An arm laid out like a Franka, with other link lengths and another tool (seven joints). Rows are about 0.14 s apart.
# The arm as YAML. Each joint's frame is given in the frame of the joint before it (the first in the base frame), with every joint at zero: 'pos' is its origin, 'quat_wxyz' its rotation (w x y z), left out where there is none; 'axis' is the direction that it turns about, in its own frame. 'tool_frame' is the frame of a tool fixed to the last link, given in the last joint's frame.
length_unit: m
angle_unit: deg
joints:
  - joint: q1
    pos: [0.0, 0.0, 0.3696]
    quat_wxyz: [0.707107, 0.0, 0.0, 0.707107]
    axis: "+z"
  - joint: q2
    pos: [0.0, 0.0, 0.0]
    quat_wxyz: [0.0, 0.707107, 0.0, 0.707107]
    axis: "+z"
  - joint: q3
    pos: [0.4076, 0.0, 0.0]
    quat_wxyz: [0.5, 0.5, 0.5, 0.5]
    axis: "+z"
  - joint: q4
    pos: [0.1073, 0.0, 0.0]
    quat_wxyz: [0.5, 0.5, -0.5, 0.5]
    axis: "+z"
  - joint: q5
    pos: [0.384, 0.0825, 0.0]
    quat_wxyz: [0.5, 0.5, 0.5, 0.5]
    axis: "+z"
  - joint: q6
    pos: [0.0, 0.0, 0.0]
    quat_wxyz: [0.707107, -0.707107, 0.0, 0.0]
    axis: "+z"
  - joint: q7
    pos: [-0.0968, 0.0, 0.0]
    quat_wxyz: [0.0, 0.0, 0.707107, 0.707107]
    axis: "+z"
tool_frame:
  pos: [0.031, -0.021, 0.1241]
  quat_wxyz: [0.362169, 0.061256, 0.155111, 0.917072]
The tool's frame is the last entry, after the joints.
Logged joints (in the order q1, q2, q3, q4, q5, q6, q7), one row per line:
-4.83 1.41 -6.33 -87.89 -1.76 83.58 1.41
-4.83 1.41 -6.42 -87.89 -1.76 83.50 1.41
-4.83 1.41 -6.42 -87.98 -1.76 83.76 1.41
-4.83 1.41 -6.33 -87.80 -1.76 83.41 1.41
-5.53 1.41 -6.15 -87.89 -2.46 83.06 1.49
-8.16 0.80 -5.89 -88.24 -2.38 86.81 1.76
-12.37 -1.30 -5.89 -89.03 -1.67 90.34 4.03
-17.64 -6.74 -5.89 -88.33 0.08 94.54 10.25
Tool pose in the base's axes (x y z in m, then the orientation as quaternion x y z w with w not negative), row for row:
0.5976 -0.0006 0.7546 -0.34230 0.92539 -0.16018 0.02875
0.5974 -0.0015 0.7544 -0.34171 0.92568 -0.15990 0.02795
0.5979 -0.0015 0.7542 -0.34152 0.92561 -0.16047 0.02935
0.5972 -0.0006 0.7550 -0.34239 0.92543 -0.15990 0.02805
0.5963 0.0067 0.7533 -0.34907 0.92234 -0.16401 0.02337
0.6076 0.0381 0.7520 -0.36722 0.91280 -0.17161 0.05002
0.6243 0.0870 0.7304 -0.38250 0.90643 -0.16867 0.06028
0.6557 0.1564 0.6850 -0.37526 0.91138 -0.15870 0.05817
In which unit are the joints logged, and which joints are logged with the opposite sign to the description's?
The joints are logged in degrees. Opposite sign: q1, q2.
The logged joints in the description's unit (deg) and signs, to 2 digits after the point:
4.83 -1.41 -6.33 -87.89 -1.76 83.58 1.41
4.83 -1.41 -6.42 -87.89 -1.76 83.50 1.41
4.83 -1.41 -6.42 -87.98 -1.76 83.76 1.41
4.83 -1.41 -6.33 -87.80 -1.76 83.41 1.41
5.53 -1.41 -6.15 -87.89 -2.46 83.06 1.49
8.16 -0.80 -5.89 -88.24 -2.38 86.81 1.76
12.37 1.30 -5.89 -89.03 -1.67 90.34 4.03
17.64 6.74 -5.89 -88.33 0.08 94.54 10.25

